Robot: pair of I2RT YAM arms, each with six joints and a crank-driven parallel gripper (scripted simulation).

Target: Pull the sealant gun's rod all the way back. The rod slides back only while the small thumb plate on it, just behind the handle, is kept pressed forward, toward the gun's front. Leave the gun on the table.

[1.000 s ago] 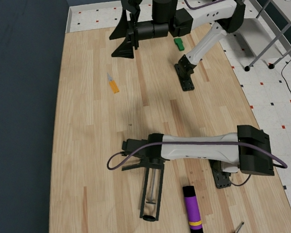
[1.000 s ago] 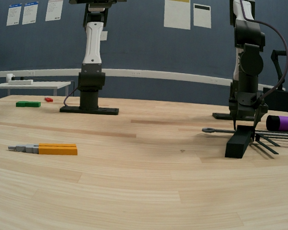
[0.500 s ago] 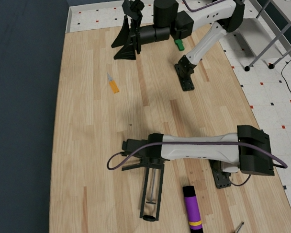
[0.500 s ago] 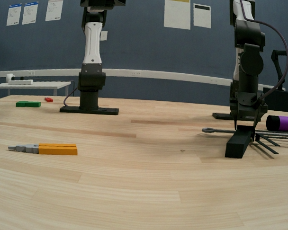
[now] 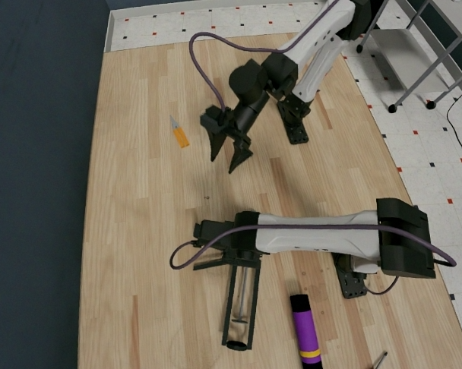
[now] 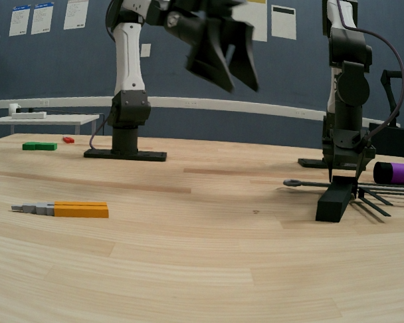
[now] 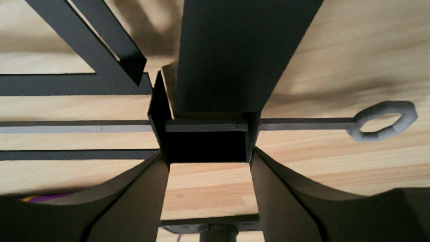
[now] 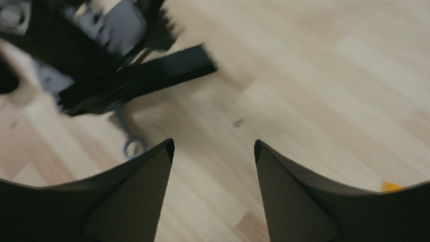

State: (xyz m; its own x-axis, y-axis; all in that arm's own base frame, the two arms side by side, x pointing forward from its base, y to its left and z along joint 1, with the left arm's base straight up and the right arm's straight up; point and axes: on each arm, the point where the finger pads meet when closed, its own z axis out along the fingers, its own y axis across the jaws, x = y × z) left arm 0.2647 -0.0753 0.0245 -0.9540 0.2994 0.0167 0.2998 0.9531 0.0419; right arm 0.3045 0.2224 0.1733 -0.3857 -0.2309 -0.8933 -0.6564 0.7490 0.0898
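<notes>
My left hand is 3 cm short of the grey rod, 2 cm to the right of it and 1 cm above it. Round my left hand: thumb plate (3 cm to the right, 1 cm below, 1 cm ahead); orange-handled knife (50 cm to the right, 18 cm ahead, 2 cm below); purple tube (27 cm to the left, 7 cm behind).
</notes>
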